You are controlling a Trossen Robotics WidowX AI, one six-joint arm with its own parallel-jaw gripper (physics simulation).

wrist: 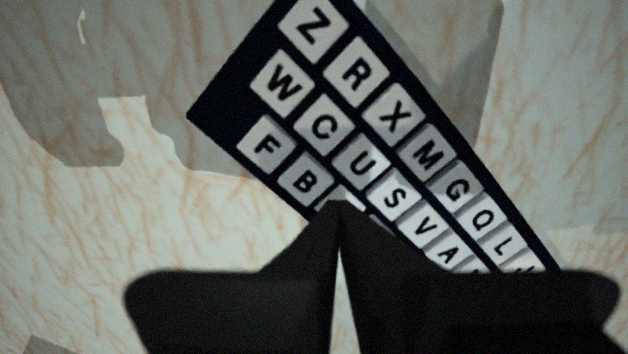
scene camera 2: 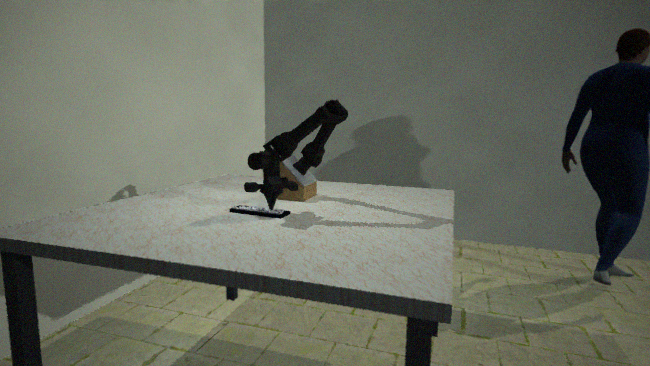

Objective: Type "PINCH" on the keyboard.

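Seen in the pictures: gripper, fingertip midpoint: [wrist: 337,209] [scene camera 2: 271,209]; arm's base, origin of the base link: [scene camera 2: 299,168].
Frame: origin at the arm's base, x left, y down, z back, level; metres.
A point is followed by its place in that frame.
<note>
The black keyboard [scene camera 2: 260,212] {z -0.369, x -0.050, y 0.112 m} [wrist: 225,107] {z -0.331, x 0.032, y 0.113 m} with pale lettered keys lies flat on the table and runs diagonally in the wrist view. My gripper [scene camera 2: 271,208] {z -0.317, x -0.027, y 0.113 m} [wrist: 337,209] {z -0.317, x -0.027, y 0.113 m} is shut with nothing between its fingers. Its tips are over the key after B in the F row, at or just above that key; the letter is hidden, and contact cannot be told. The C key [wrist: 325,127] {z -0.345, x -0.003, y 0.108 m} shows in the middle row, beside the U key [wrist: 364,162] {z -0.342, x -0.023, y 0.108 m}. The B key [wrist: 304,180] {z -0.323, x -0.007, y 0.108 m} is up and left of the tips. The fingers hide the lower rest of the keyboard; no P, I, N or H shows readably.
The speckled table [scene camera 2: 310,255] {z -0.727, x 0.210, y 0.124 m} carries the arm. A wooden block with a sloped pale top [scene camera 2: 305,191] {z -0.081, x 0.046, y 0.084 m} stands behind the gripper near the arm's base. A person in dark blue [scene camera 2: 615,130] stands on the floor right of the table. Arm shadows cross the table top.
</note>
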